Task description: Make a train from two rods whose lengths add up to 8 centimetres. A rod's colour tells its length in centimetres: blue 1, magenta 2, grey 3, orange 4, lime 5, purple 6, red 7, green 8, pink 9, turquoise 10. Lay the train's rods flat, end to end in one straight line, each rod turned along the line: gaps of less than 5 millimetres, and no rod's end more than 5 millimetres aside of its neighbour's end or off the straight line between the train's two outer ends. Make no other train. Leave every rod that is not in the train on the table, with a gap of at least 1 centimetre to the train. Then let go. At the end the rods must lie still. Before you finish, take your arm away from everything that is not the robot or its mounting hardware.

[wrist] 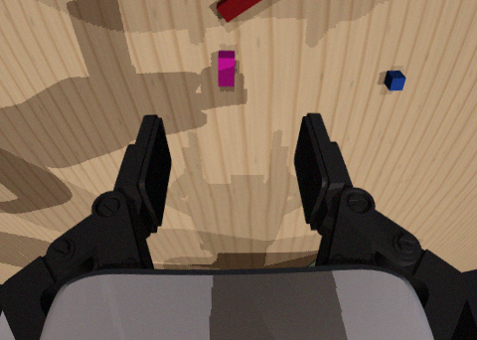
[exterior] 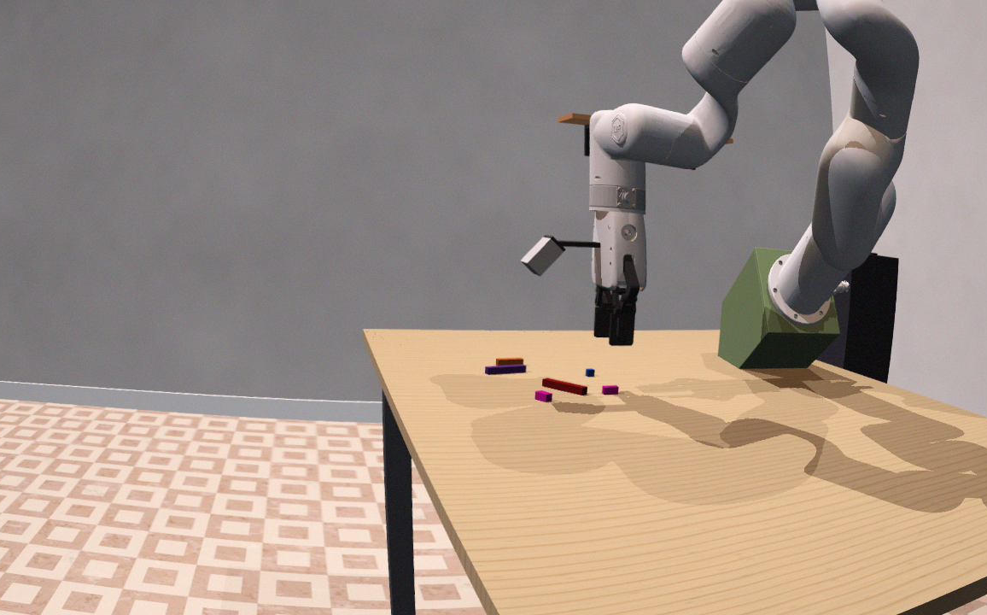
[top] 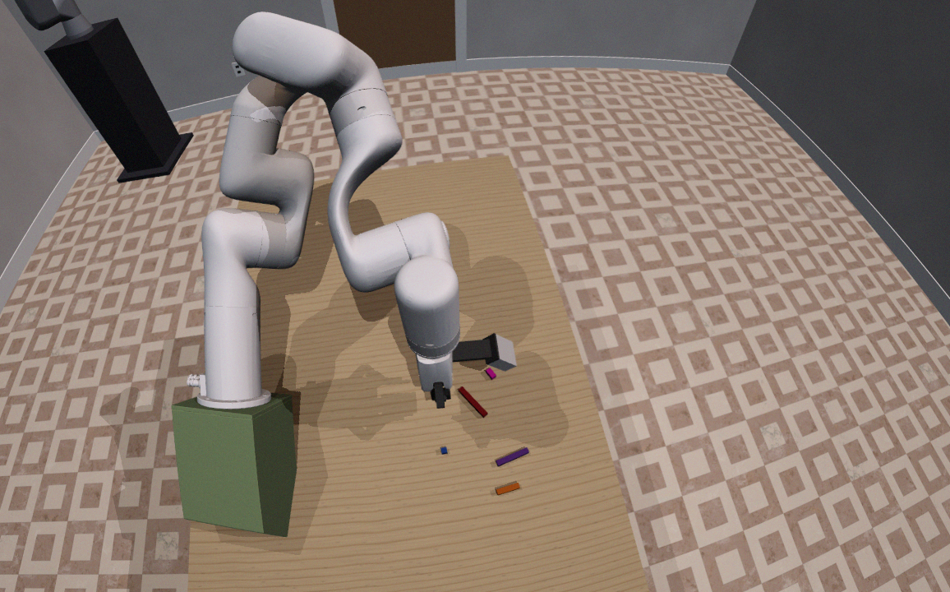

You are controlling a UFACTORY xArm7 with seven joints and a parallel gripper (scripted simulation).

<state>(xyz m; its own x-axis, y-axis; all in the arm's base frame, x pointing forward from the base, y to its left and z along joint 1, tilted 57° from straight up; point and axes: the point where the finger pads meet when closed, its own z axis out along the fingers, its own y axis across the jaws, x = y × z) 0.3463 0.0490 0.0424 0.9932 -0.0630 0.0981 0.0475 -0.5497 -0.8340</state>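
Right now my hand is 8 cm above the magenta rod. The rest, counted from my hand: small blue rod (11 cm to the right, 8 cm below); then purple rod (12 cm ahead, 13 cm to the right, 8 cm below); then red rod (6 cm ahead, 2 cm to the right, 8 cm below).
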